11 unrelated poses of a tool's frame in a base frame.
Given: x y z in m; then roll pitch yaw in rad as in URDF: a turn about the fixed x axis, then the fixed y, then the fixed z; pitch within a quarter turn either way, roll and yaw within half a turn.
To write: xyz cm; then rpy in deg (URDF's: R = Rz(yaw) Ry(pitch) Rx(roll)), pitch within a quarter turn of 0, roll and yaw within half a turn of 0. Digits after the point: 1 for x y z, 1 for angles.
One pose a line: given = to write
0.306 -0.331 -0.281 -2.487 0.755 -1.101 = 30.6 -33.1 -28.1 -142.5 43.3 -63.1
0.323 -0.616 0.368 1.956 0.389 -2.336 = 32.3 -61.6 36.8 112.1 22.3 -133.8
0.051 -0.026 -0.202 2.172 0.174 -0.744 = 5.1 -2.6 -20.2 124.4 10.0 -42.6
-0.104 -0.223 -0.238 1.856 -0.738 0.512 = -10.4 -22.3 -23.8 106.3 -42.3 29.3
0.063 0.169 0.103 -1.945 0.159 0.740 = 6.3 16.9 10.3 -111.4 9.1 42.4
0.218 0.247 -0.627 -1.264 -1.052 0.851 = 21.8 24.7 -62.7 -72.4 -60.3 48.8
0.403 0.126 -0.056 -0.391 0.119 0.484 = 40.3 12.6 -5.6 -22.4 6.8 27.7
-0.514 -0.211 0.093 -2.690 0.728 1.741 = -51.4 -21.1 9.3 -154.1 41.7 99.8
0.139 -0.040 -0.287 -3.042 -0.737 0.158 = 13.9 -4.0 -28.7 -174.3 -42.2 9.1
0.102 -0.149 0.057 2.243 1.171 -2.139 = 10.2 -14.9 5.7 128.5 67.1 -122.6
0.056 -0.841 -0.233 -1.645 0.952 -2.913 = 5.6 -84.1 -23.3 -94.3 54.5 -166.9
